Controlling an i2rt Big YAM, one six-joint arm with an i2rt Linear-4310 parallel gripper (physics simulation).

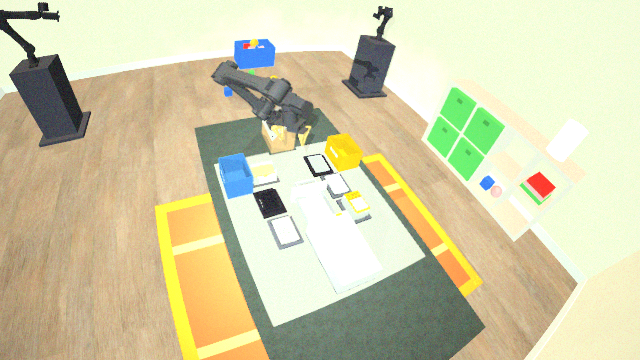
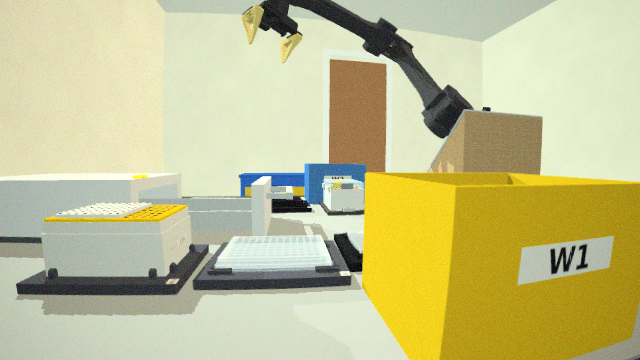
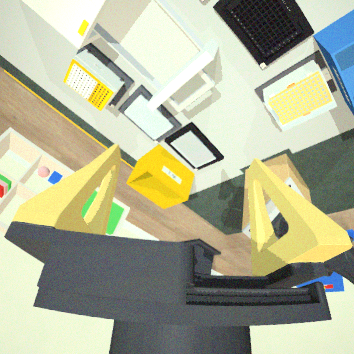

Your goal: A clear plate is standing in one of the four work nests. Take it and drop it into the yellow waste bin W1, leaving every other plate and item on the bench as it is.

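Places are measured from the arm's base along level axes (x back, y right, z up), in centimetres.
Pixels of known places: gripper, between the fingertips: [image 1: 292,142] [image 2: 267,53] [image 3: 186,156]; arm's base, origin of its link: [image 1: 276,120] [image 2: 476,152].
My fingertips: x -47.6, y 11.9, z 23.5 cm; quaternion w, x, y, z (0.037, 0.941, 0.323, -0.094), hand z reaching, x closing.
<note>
Ahead of a thing's pixels: the offset from my fingertips to its top centre.
A see-through, ridged plate @[dx +2.9, dy -31.0, dz -36.2 cm] [image 1: 337,185] [image 2: 275,252] [image 3: 149,117] lies flat in a dark grey nest @[dx +2.9, dy -31.0, dz -37.0 cm] [image 2: 272,283]. Beside it a black nest [image 2: 345,255] [image 3: 215,159] holds a pale plate @[dx +20.0, dy -28.4, dz -36.8 cm] [image 1: 318,165] [image 3: 194,145]; whether that one is clear I cannot tell. A black plate @[dx +2.6, dy +7.0, dz -36.2 cm] [image 1: 270,202] [image 3: 262,27] and a white plate @[dx -15.5, dy +6.0, dz -36.2 cm] [image 1: 285,231] sit in other holders. The yellow bin W1 @[dx +20.9, dy -44.2, dz -26.8 cm] [image 1: 344,152] [image 2: 410,250] [image 3: 159,172] stands beside the black nest. My gripper [image 1: 291,136] [image 2: 267,52] [image 3: 186,156] is open and empty, high above the bench.
A white instrument @[dx -35.8, dy -12.1, dz -28.2 cm] [image 1: 345,250] [image 2: 65,200] has an open drawer with an upright front [image 2: 260,205] [image 3: 185,77] close to the see-through plate. Tip boxes @[dx -14.9, dy -31.8, dz -31.1 cm] [image 1: 357,202] [image 2: 110,245] [image 3: 300,100] stand on both sides. The blue bin @[dx +20.2, dy +19.5, dz -26.8 cm] [image 1: 236,175] [image 3: 337,40] is opposite W1.
</note>
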